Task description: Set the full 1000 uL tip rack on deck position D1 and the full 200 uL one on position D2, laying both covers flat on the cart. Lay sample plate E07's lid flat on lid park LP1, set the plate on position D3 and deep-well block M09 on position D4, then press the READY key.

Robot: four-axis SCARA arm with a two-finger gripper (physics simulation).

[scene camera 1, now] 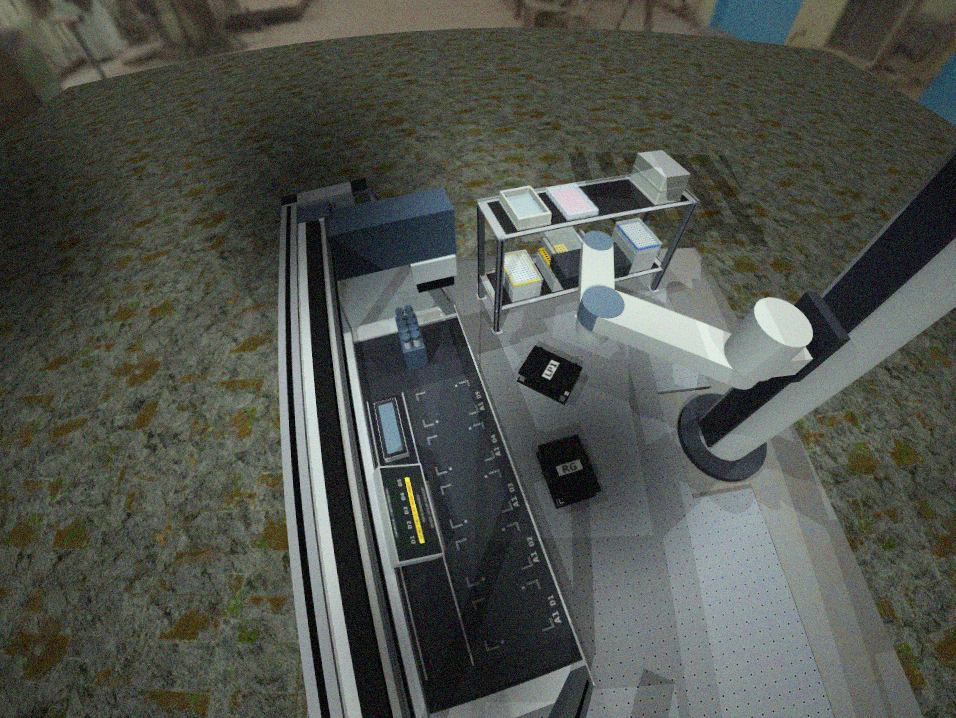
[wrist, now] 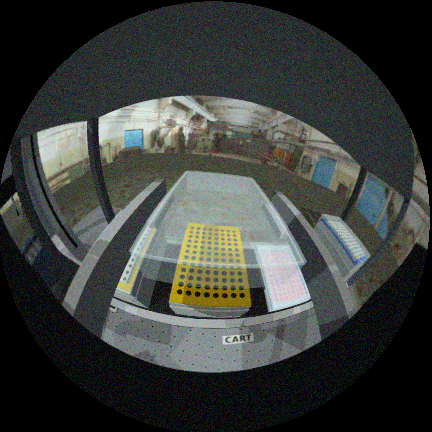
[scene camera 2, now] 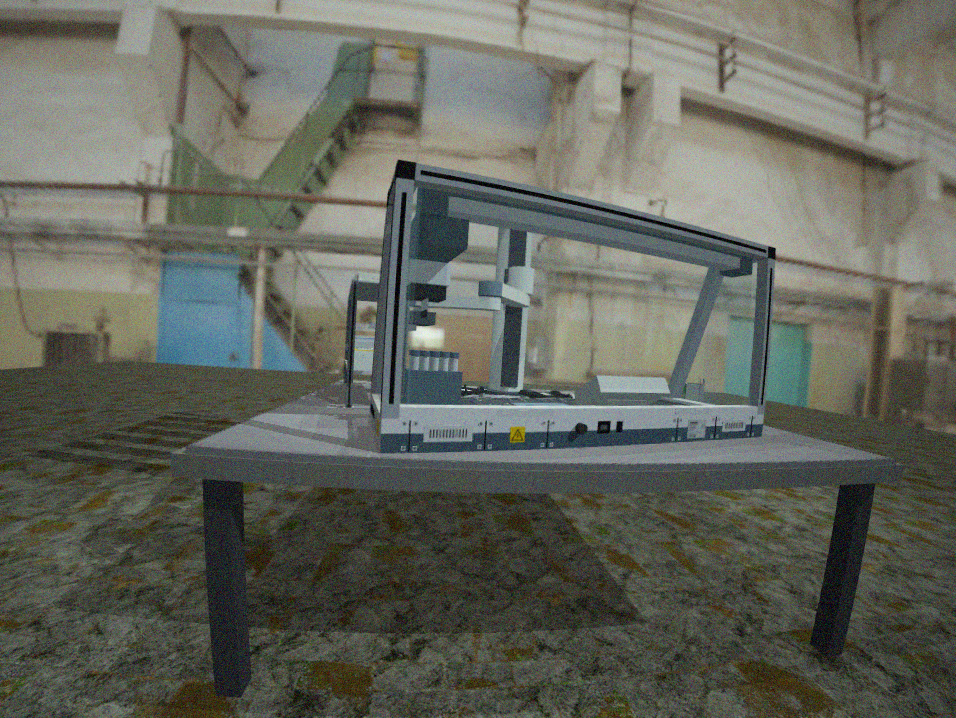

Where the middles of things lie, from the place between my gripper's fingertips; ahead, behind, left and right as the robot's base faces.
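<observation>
There is the pipetting head (scene camera 1: 436, 273), 10 cm above my hand, 19 cm to the left of it and 35 cm ahead of it. I also see the black LP1 pad (scene camera 1: 565, 376), which is 7 cm ahead of my hand, 19 cm below it and 32 cm to the left of it.
</observation>
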